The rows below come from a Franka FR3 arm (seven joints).
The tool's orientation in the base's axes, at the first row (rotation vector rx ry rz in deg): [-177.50, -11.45, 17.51]
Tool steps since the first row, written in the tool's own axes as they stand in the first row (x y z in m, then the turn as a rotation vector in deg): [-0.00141, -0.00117, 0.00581, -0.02, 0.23, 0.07]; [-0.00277, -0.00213, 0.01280, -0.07, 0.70, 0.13]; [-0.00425, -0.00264, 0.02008, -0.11, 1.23, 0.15]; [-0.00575, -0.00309, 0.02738, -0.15, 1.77, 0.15]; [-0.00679, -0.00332, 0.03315, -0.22, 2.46, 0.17]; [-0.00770, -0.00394, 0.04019, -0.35, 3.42, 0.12]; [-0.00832, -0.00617, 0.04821, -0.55, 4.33, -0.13]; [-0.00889, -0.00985, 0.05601, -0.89, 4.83, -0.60]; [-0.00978, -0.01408, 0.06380, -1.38, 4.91, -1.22]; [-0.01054, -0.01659, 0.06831, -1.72, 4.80, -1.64]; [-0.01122, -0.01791, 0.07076, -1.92, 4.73, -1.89]
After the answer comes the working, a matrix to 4 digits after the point.
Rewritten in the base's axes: [-0.00266, 0.00103, -0.00538, 0.00, -0.23, -0.07]; [-0.00547, 0.00187, -0.01194, -0.01, -0.70, -0.14]; [-0.00840, 0.00226, -0.01878, 0.02, -1.23, -0.17]; [-0.01135, 0.00258, -0.02563, 0.05, -1.77, -0.18]; [-0.01352, 0.00273, -0.03108, 0.06, -2.47, -0.21]; [-0.01586, 0.00329, -0.03779, 0.06, -3.44, -0.17]; [-0.01831, 0.00550, -0.04545, 0.03, -4.37, 0.08]; [-0.02086, 0.00915, -0.05286, -0.14, -4.91, 0.59]; [-0.02378, 0.01330, -0.06018, -0.49, -5.06, 1.29]; [-0.02571, 0.01573, -0.06437, -0.75, -5.00, 1.77]; [-0.02702, 0.01698, -0.06660, -0.91, -4.96, 2.06]
The tool's axes in the first row as the columns of a matrix, in the base's axes (rounded; the answer above uses it unrounded):
[0.9726, 0.1251, -0.1960]
[0.1294, -0.9915, 0.0095]
[-0.1931, -0.0346, -0.9806]

